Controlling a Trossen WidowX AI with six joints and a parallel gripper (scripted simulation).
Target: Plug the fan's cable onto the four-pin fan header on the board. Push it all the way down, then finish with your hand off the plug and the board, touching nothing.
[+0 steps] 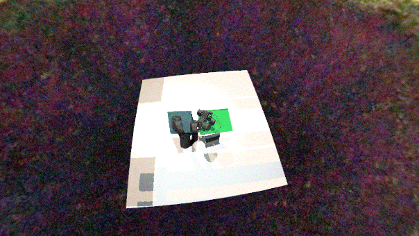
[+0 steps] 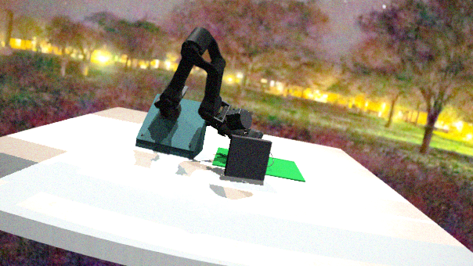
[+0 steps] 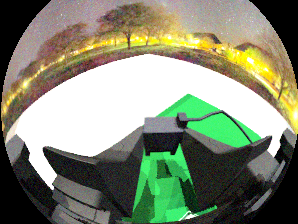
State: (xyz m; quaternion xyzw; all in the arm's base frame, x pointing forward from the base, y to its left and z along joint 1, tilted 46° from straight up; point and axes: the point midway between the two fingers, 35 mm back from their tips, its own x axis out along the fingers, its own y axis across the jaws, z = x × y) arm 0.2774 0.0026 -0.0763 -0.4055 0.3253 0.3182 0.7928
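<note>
The green board is 40 mm ahead of my gripper tip, 60 mm to the right of it and 80 mm below it. Also, from my gripper tip: black fan: 230 mm to the right, 10 mm below; dark plug: 10 mm below.
</note>
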